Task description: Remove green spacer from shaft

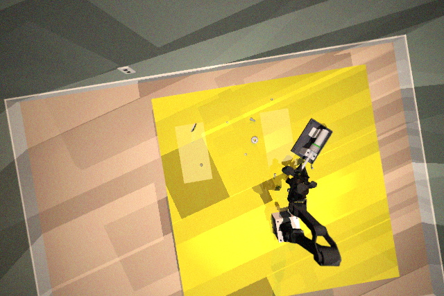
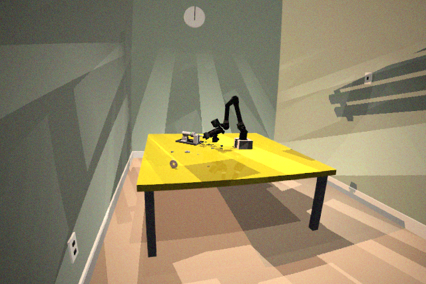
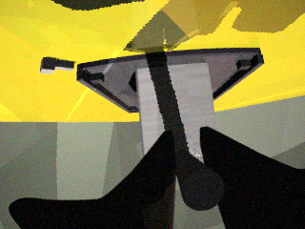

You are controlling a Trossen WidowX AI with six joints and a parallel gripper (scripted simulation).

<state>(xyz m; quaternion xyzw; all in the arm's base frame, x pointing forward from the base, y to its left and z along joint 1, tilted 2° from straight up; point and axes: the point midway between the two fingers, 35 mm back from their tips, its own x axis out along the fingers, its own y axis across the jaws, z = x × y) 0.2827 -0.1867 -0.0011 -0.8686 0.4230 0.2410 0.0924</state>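
The grey shaft is 3 cm ahead of my gripper tip, 4 cm to the right of it and 2 cm above it. Round my gripper tip: green spacer (8 cm ahead, 10 cm to the right, 2 cm above).
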